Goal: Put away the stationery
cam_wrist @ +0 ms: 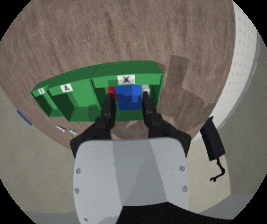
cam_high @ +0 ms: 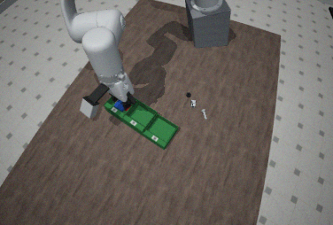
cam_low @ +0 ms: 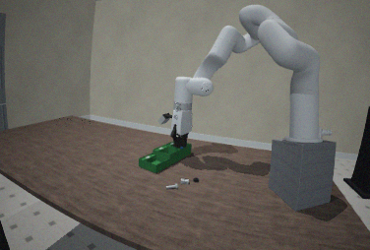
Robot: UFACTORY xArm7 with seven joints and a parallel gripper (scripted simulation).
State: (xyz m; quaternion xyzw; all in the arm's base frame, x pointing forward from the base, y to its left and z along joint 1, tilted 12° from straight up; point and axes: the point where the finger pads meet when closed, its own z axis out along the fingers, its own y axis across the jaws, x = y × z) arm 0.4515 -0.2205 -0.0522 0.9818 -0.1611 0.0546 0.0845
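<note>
My gripper is now 20 mm above the blue block. The rest, counted from my hand: red block 40 mm below, 10 mm to the right; green three-compartment bin 80 mm to the left, 30 mm below, 30 mm ahead; black round thing 220 mm to the left, 110 mm behind, 50 mm below.
</note>
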